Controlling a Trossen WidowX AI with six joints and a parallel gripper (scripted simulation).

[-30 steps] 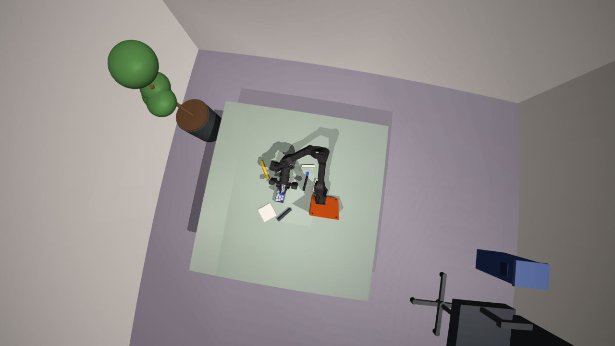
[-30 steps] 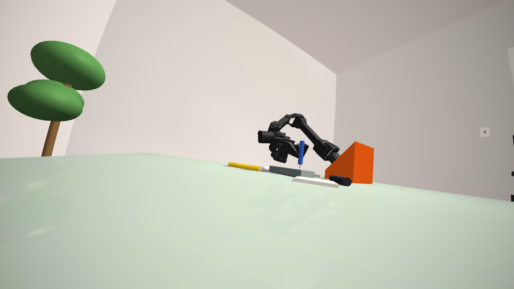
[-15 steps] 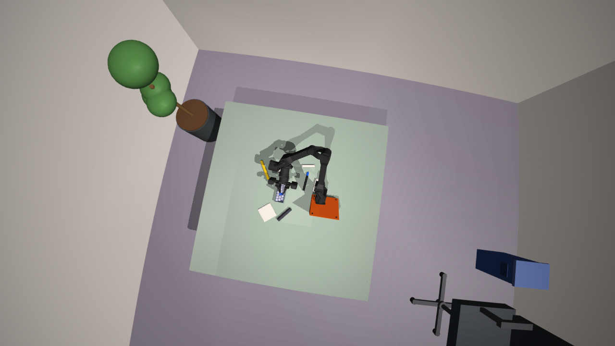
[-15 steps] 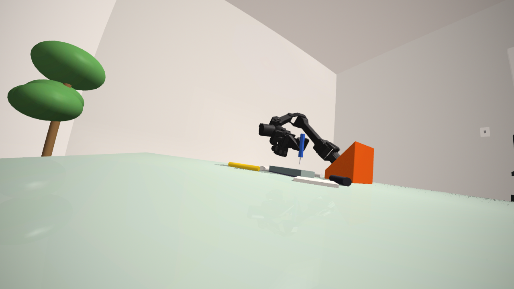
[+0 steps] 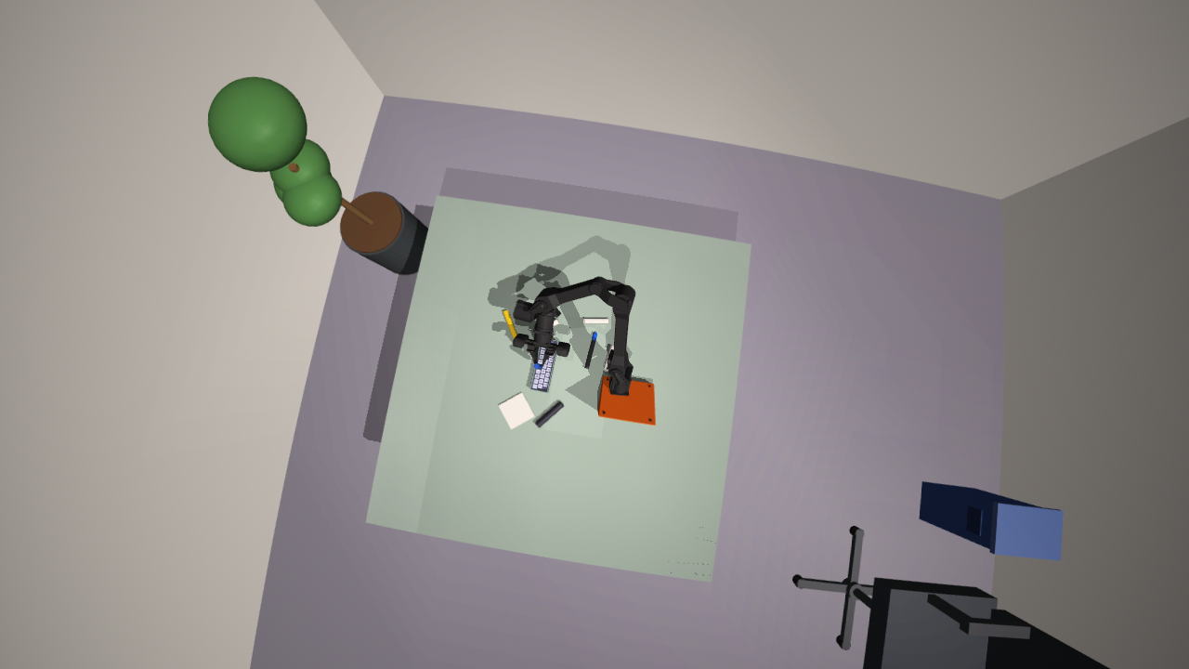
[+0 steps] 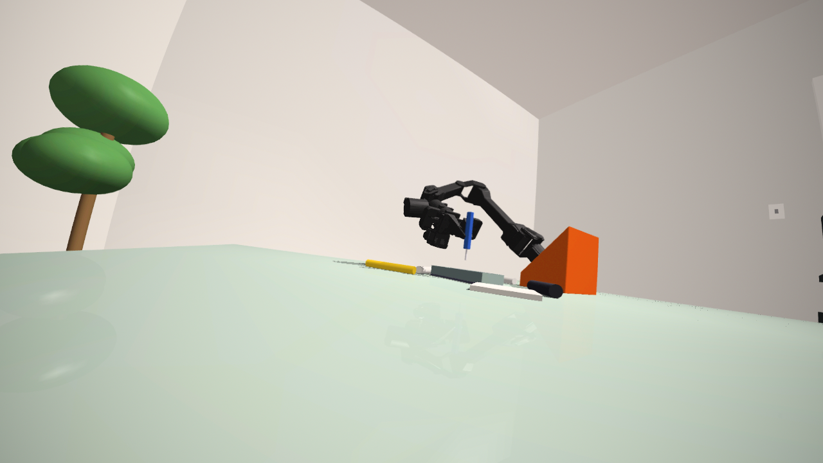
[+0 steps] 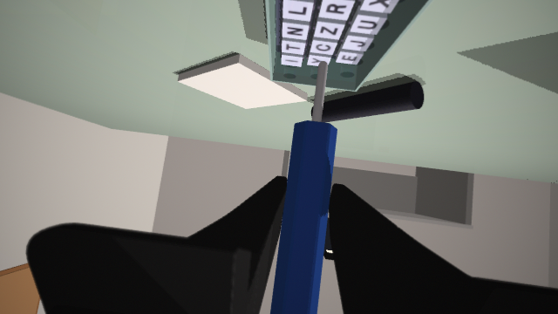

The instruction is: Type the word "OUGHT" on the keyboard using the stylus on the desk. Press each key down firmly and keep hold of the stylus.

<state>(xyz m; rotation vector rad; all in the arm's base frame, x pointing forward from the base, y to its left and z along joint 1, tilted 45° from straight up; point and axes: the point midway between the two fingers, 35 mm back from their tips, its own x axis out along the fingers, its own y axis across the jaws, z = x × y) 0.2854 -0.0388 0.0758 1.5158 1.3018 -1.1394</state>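
My gripper tip is now 170 mm to the right of the white pad, 100 mm above it and 80 mm short of it. The rest, counted from my gripper tip: yellow pencil 130 mm to the right, 130 mm ahead, 100 mm below; blue stylus 10 mm below.
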